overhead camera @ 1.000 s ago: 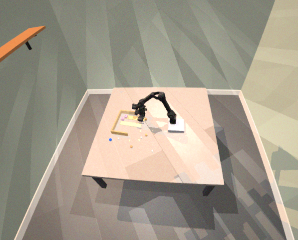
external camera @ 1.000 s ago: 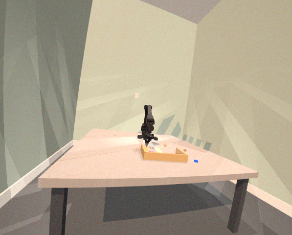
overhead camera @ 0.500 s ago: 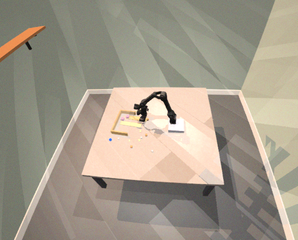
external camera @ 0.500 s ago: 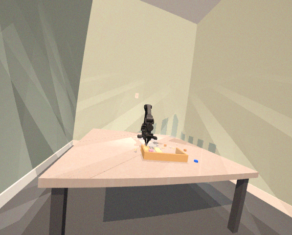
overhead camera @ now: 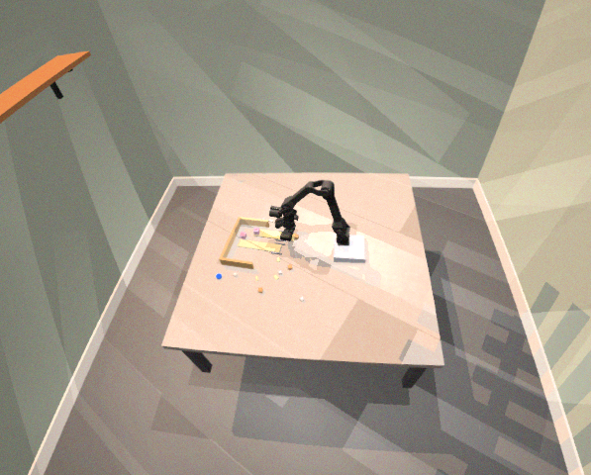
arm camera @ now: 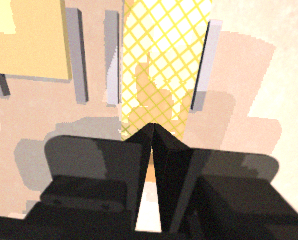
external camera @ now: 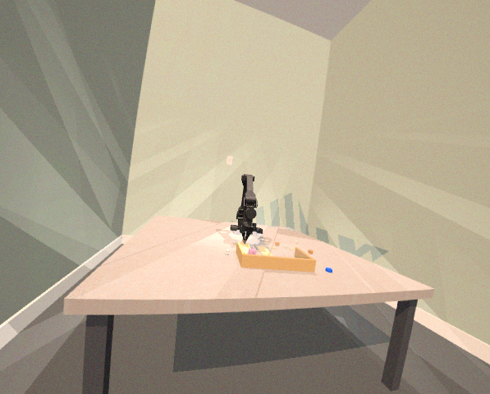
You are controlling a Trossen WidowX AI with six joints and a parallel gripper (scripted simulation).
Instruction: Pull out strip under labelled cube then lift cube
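Now: the yellow cross-hatched strip 90 mm ahead of my gripper tip and 30 mm to the right of it. Also, from my gripper tip: blue piece (400 mm ahead, 240 mm to the left).
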